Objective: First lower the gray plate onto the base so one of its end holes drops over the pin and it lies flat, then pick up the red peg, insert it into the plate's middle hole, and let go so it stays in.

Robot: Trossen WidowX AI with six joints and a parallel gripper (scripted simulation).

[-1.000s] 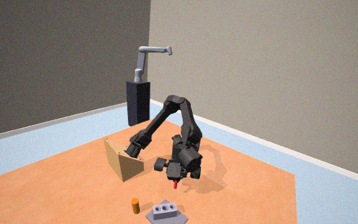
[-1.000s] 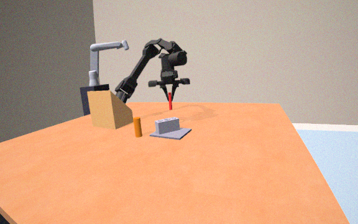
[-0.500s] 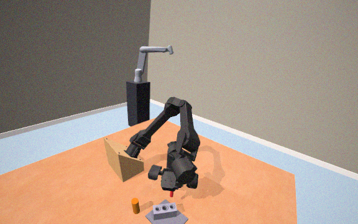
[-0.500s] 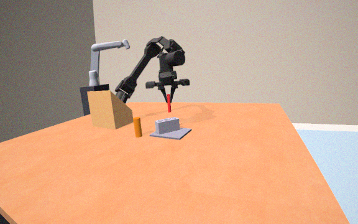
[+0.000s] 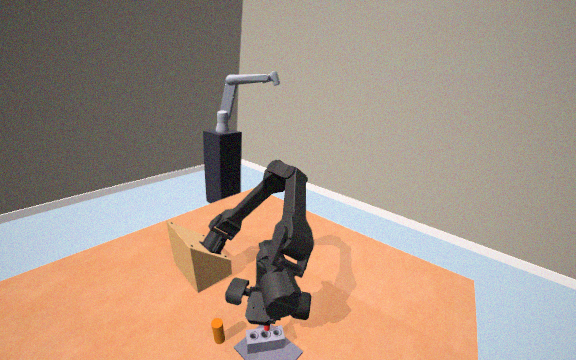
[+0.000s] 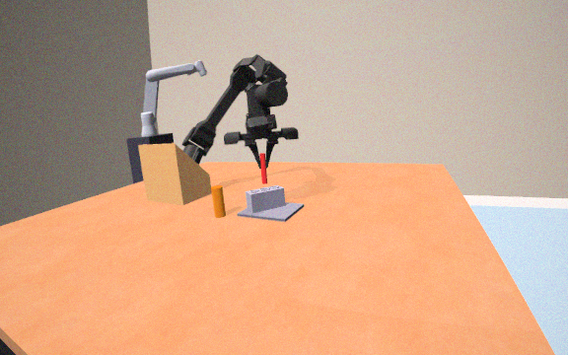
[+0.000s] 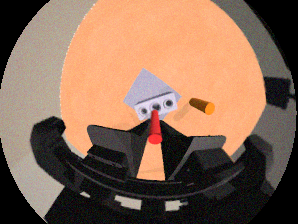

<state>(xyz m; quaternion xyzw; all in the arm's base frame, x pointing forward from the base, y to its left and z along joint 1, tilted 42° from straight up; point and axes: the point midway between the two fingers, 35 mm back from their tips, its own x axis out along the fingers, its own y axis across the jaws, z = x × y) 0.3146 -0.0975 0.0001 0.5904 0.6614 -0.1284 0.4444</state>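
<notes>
Now: gripper tip 70 mm above the gray plate and 10 mm to the left of it. The rest, counted from my gripper tip: gray base (100 mm below, 20 mm ahead); orange cylinder (100 mm behind, 80 mm to the right, 70 mm below); red peg (right at my gripper tip).
</notes>
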